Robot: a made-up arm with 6 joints.
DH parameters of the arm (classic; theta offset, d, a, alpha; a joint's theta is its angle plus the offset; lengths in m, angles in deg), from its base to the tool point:
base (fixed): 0 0.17 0 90
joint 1: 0 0.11 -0.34 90
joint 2: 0 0.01 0.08 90
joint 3: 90 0 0.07 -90
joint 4: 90 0.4 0.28 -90
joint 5: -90 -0.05 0.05 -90
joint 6: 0 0.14 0.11 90
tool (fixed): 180 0.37 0 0
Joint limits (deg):
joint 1: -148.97..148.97
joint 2: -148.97..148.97
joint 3: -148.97..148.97
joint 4: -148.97..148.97
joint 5: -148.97..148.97
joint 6: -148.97..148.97
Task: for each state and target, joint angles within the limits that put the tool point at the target. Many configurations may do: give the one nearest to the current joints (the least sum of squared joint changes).
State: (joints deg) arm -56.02 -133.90 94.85 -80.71 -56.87 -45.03
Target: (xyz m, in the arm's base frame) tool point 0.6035 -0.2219 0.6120
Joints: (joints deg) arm -64.45 -127.06 121.74 -103.08 -75.90 -62.21
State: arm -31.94 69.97 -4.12 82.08 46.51 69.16
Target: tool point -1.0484 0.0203 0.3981
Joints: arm 7.41 51.29 -15.29 60.83 61.75 80.81
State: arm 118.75 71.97 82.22 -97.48 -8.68 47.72
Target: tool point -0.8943 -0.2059 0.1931
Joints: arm 79.19 67.97 112.53 -114.68 -22.97 73.38
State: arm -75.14 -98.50 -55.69 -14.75 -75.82 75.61
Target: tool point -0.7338 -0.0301 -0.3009
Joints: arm -33.30 -94.48 -74.71 -7.99 -55.12 86.63
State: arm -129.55 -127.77 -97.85 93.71 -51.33 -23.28
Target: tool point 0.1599 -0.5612 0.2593
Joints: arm -142.40 -128.83 -55.01 81.08 -25.53 -58.11
